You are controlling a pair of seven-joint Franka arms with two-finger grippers.
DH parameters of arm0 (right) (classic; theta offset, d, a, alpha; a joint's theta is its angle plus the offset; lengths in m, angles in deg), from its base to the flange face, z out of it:
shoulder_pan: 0 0.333 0 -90
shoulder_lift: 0 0 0 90
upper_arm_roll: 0 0.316 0.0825 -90
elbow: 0 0 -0.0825 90
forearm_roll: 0 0.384 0 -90
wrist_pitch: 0 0 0.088 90
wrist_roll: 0 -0.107 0 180
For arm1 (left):
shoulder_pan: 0 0.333 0 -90
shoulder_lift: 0 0 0 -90
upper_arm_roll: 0 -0.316 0.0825 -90
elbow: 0 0 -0.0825 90
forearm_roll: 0 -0.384 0 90
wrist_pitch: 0 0 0.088 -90
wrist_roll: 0 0.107 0 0
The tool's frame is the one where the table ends.
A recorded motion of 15 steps. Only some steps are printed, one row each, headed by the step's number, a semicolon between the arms.
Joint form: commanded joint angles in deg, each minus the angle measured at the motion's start. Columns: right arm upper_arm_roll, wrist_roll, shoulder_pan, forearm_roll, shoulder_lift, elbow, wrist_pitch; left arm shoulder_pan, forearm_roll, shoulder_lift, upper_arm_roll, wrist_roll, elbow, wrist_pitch.
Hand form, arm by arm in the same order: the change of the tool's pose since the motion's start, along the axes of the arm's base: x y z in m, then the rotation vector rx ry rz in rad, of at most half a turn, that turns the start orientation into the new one. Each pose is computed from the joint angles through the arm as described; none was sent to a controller.
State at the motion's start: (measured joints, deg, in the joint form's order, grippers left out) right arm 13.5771 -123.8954 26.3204 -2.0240 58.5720 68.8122 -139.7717; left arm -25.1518 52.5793 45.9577 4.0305 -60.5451 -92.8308 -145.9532
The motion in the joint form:
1: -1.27 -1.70 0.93 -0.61 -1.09 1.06 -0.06; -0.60 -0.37 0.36 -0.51 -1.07 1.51 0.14
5: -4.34 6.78 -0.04 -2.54 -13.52 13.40 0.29; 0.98 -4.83 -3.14 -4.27 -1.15 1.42 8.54
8: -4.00 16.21 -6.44 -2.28 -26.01 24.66 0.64; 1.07 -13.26 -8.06 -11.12 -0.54 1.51 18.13
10: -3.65 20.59 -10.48 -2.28 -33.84 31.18 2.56; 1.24 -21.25 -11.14 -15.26 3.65 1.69 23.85
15: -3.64 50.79 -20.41 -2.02 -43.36 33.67 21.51; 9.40 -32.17 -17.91 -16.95 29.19 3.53 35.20
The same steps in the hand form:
1: -0.0030 0.0005 0.0040 -0.0212 -0.0093 -0.0144; 0.0058 -0.0051 0.0062 -0.0014 -0.0100 0.0062
5: -0.0105 -0.0420 0.0634 -0.1204 -0.0893 0.1305; 0.0245 0.0342 0.0390 0.0313 0.0113 -0.0544
8: -0.0076 -0.1210 0.1290 -0.1590 -0.1401 0.2000; 0.0427 0.0912 0.0896 0.1440 0.0044 -0.1490
10: -0.0163 -0.1710 0.1659 -0.1950 -0.1460 0.2211; 0.0493 0.1332 0.1223 0.2577 -0.0264 -0.2752
15: -0.0243 -0.2931 0.2200 -0.3111 -0.0043 0.5971; 0.0572 0.2471 0.2010 0.3430 -0.1656 -0.6769

